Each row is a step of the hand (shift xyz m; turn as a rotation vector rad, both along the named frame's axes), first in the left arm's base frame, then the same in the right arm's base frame.
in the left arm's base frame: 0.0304 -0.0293 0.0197 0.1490 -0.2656 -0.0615
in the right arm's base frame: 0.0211 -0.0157 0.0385 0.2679 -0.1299 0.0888
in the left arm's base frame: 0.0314 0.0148 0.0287 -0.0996 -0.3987 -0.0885
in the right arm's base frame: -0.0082 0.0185 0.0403 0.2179 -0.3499 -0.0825
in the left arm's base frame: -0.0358 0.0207 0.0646 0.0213 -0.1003 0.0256
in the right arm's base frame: -0.0714 -0.0195 0.0202 0.0514 -0.0804 0.0454
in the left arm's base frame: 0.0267 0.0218 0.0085 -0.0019 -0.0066 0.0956
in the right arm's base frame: -0.0022 0.0281 0.0215 -0.0564 -0.0353 0.0690
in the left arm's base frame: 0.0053 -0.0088 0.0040 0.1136 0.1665 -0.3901
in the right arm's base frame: 0.0054 -0.0060 0.0076 0.2130 0.3096 -0.2272
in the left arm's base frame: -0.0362 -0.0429 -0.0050 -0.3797 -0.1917 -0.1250
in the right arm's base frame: 0.0063 -0.0511 -0.0228 -0.0311 -0.3012 -0.3239
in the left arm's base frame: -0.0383 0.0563 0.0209 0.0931 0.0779 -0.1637
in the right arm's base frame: -0.0654 0.0220 -0.0176 0.1105 0.1582 -0.0656
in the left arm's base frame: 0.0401 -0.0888 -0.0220 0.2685 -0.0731 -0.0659
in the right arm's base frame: 0.0850 -0.0476 0.0221 0.2320 0.0873 0.1426
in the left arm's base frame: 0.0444 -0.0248 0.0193 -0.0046 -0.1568 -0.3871
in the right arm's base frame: 0.0267 -0.0052 0.0471 0.3225 -0.0146 -0.2650
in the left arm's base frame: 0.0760 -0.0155 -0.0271 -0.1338 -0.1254 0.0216
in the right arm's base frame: 0.0680 0.0316 0.0336 -0.0196 -0.1738 -0.0593
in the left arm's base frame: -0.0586 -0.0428 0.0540 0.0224 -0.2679 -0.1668
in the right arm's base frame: -0.0427 -0.0796 0.0049 0.2629 -0.1601 -0.0730
